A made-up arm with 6 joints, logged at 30 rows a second.
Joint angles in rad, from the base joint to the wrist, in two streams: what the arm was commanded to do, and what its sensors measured. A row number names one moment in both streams.
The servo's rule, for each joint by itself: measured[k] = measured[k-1] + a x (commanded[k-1-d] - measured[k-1]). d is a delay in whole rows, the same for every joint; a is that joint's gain. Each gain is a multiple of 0.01, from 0.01 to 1. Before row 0 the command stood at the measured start. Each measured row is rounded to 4 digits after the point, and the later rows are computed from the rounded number. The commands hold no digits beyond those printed.
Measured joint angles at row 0:
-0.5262, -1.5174, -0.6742, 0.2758, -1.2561, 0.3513
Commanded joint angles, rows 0 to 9:
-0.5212, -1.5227, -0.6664, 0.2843, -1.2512, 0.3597
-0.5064, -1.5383, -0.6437, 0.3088, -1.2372, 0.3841
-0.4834, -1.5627, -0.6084, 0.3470, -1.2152, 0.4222
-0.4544, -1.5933, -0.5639, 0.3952, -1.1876, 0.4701
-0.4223, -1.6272, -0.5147, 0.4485, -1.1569, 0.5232
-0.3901, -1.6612, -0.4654, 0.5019, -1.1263, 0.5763
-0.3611, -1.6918, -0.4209, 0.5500, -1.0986, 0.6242
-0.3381, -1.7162, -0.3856, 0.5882, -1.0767, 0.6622
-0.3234, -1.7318, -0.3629, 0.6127, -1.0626, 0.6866
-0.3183, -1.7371, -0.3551, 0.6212, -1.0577, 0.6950
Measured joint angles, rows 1 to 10:
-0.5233, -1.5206, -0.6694, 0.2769, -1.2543, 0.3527
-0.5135, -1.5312, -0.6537, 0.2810, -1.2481, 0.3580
-0.4960, -1.5501, -0.6261, 0.2896, -1.2363, 0.3689
-0.4719, -1.5760, -0.5882, 0.3033, -1.2188, 0.3861
-0.4431, -1.6067, -0.5434, 0.3222, -1.1965, 0.4094
-0.4124, -1.6394, -0.4958, 0.3456, -1.1712, 0.4378
-0.3826, -1.6708, -0.4501, 0.3722, -1.1451, 0.4695
-0.3568, -1.6980, -0.4108, 0.4003, -1.1205, 0.5023
-0.3374, -1.7183, -0.3816, 0.4279, -1.0997, 0.5336
-0.3263, -1.7296, -0.3654, 0.4530, -1.0846, 0.5610
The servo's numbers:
d 0
a 0.58 0.60 0.61 0.13 0.36 0.17

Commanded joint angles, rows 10 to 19:
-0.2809, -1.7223, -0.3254, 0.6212, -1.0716, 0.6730
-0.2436, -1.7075, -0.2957, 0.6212, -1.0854, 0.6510
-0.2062, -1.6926, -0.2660, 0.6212, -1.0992, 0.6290
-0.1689, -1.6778, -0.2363, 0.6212, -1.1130, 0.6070
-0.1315, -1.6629, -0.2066, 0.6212, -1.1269, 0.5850
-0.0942, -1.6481, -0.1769, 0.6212, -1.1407, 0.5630
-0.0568, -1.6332, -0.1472, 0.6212, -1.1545, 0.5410
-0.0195, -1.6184, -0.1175, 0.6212, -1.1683, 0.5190
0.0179, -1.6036, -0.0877, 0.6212, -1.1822, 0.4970
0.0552, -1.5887, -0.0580, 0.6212, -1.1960, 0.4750
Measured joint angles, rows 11 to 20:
-0.3000, -1.7252, -0.3410, 0.4749, -1.0799, 0.5800
-0.2673, -1.7146, -0.3134, 0.4939, -1.0819, 0.5921
-0.2319, -1.7014, -0.2845, 0.5104, -1.0881, 0.5984
-0.1954, -1.6872, -0.2551, 0.5248, -1.0971, 0.5999
-0.1583, -1.6726, -0.2255, 0.5373, -1.1078, 0.5974
-0.1211, -1.6579, -0.1959, 0.5482, -1.1196, 0.5916
-0.0838, -1.6431, -0.1662, 0.5577, -1.1322, 0.5830
-0.0465, -1.6283, -0.1365, 0.5660, -1.1452, 0.5721
-0.0091, -1.6135, -0.1067, 0.5732, -1.1585, 0.5593
0.0282, -1.5986, -0.0770, 0.5794, -1.1720, 0.5450

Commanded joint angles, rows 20 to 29:
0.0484, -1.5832, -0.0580, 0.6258, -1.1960, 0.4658
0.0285, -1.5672, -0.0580, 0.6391, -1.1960, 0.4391
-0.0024, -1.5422, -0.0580, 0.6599, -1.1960, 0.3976
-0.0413, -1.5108, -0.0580, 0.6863, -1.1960, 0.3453
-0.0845, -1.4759, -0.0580, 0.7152, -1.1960, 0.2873
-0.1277, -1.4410, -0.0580, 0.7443, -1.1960, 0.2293
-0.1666, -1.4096, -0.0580, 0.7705, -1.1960, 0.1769
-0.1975, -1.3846, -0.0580, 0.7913, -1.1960, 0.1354
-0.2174, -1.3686, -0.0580, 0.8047, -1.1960, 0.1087
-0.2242, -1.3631, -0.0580, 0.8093, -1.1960, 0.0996
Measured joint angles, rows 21 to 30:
0.0399, -1.5894, -0.0654, 0.5854, -1.1806, 0.5315
0.0333, -1.5761, -0.0609, 0.5924, -1.1861, 0.5158
0.0126, -1.5558, -0.0591, 0.6012, -1.1897, 0.4957
-0.0187, -1.5288, -0.0584, 0.6123, -1.1920, 0.4701
-0.0569, -1.4971, -0.0582, 0.6257, -1.1934, 0.4390
-0.0980, -1.4634, -0.0581, 0.6411, -1.1943, 0.4034
-0.1378, -1.4311, -0.0580, 0.6579, -1.1949, 0.3649
-0.1724, -1.4032, -0.0580, 0.6752, -1.1953, 0.3259
-0.1985, -1.3824, -0.0580, 0.6920, -1.1956, 0.2890
-0.2134, -1.3708, -0.0580, 0.7072, -1.1957, 0.2568

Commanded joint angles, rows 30 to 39:
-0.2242, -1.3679, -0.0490, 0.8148, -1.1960, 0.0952
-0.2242, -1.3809, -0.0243, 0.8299, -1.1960, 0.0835
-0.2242, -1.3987, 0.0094, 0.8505, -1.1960, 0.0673
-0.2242, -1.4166, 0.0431, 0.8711, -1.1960, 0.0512
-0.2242, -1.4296, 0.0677, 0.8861, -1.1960, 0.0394
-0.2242, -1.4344, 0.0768, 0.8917, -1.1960, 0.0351
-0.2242, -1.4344, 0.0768, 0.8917, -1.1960, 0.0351
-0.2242, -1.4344, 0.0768, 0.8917, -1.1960, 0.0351
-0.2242, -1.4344, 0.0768, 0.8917, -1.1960, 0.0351
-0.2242, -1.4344, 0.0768, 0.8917, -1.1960, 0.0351
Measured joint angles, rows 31 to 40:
-0.2197, -1.3691, -0.0525, 0.7212, -1.1958, 0.2293
-0.2223, -1.3762, -0.0353, 0.7353, -1.1959, 0.2045
-0.2234, -1.3897, -0.0080, 0.7503, -1.1959, 0.1812
-0.2239, -1.4058, 0.0232, 0.7660, -1.1959, 0.1591
-0.2241, -1.4201, 0.0503, 0.7816, -1.1959, 0.1388
-0.2242, -1.4287, 0.0665, 0.7959, -1.1959, 0.1212
-0.2242, -1.4321, 0.0728, 0.8084, -1.1959, 0.1066
-0.2242, -1.4335, 0.0752, 0.8192, -1.1959, 0.0944
-0.2242, -1.4340, 0.0762, 0.8286, -1.1959, 0.0843
-0.2242, -1.4342, 0.0766, 0.8368, -1.1959, 0.0759

